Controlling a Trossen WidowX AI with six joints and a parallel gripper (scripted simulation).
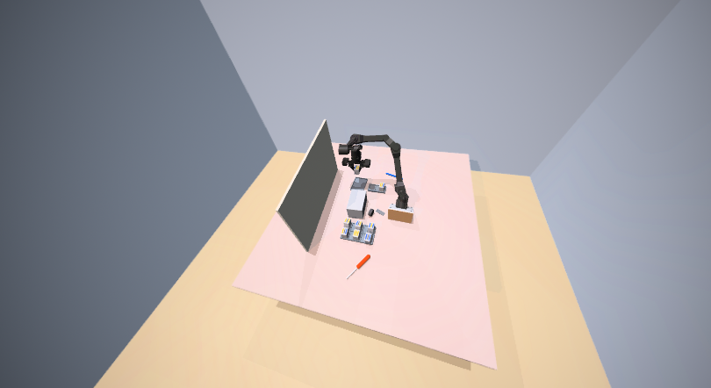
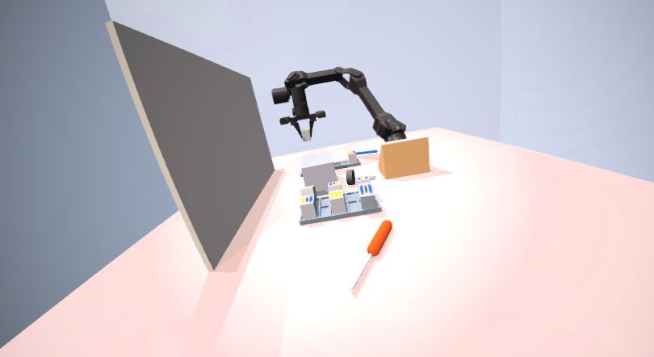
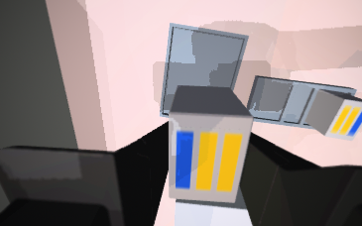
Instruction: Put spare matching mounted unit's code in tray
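Now: gripper tip 140 mm above the grey tray. From my gripper tip the other things lie so: grey mounted unit 60 mm behind, 210 mm to the left, 90 mm below; then grey spare block 20 mm above; then rack 140 mm behind, 140 mm below.
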